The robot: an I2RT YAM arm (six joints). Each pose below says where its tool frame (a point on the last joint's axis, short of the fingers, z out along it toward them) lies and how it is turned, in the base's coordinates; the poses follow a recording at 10 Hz.
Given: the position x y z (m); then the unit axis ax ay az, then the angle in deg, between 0 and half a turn.
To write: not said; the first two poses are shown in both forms.
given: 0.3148, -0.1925, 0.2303, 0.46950, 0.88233, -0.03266, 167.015
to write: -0.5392, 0.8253, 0.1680, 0.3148; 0.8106, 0.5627, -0.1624, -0.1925; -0.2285, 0.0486, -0.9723, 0.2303; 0, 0, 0, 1
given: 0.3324, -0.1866, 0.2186, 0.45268, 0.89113, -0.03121, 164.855
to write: -0.5625, 0.8009, 0.2051, 0.3324; 0.7846, 0.5954, -0.1729, -0.1866; -0.2606, 0.0636, -0.9634, 0.2186; 0, 0, 0, 1
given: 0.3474, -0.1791, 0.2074, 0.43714, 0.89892, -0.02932, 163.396
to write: -0.5841, 0.7779, 0.2318, 0.3474; 0.7611, 0.6241, -0.1765, -0.1791; -0.2820, 0.0733, -0.9566, 0.2074; 0, 0, 0, 1
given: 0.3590, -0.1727, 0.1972, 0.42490, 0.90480, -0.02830, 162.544
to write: -0.6012, 0.7597, 0.2479, 0.3590; 0.7427, 0.6457, -0.1775, -0.1727; -0.2949, 0.0774, -0.9524, 0.1972; 0, 0, 0, 1
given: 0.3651, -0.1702, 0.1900, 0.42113, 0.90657, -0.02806, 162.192
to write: -0.6059, 0.7539, 0.2542, 0.3651; 0.7367, 0.6523, -0.1785, -0.1702; -0.3003, 0.0791, -0.9505, 0.1900; 0, 0, 0, 1
